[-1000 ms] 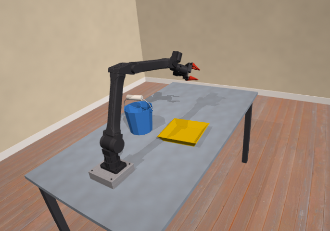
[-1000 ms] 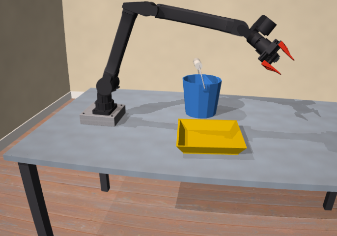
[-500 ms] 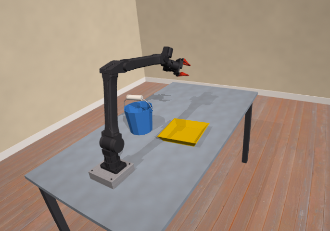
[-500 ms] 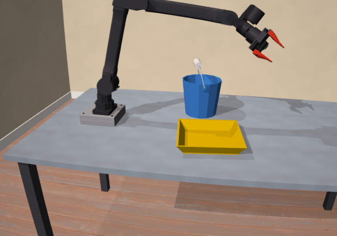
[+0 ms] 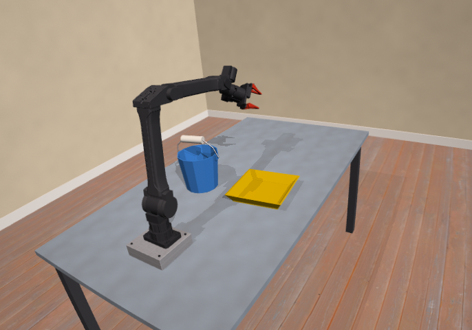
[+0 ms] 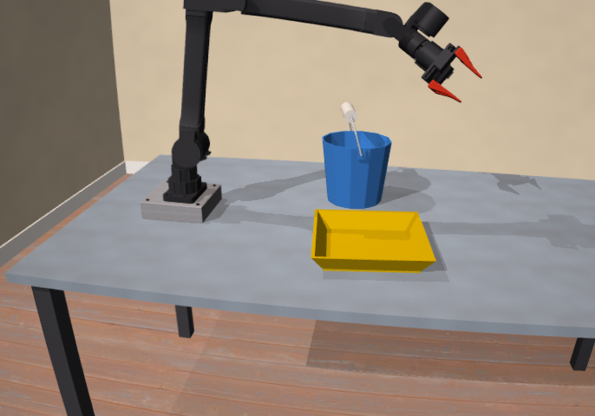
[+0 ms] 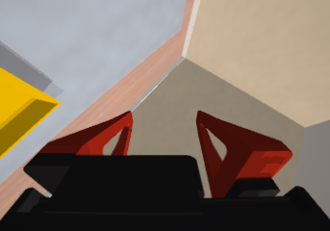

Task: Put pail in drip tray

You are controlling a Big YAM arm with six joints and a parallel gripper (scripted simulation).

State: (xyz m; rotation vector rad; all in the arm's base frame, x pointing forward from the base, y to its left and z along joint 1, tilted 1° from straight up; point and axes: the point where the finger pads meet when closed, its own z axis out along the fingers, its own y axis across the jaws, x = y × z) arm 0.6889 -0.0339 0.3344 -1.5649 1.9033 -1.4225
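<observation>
The pail handle is 270 mm behind my hand, 190 mm to the left of it and 140 mm below it. From my hand the other things lie so: yellow drip tray (350 mm below, 200 mm behind, 110 mm to the right); blue pail (260 mm behind, 210 mm below, 190 mm to the left).
</observation>
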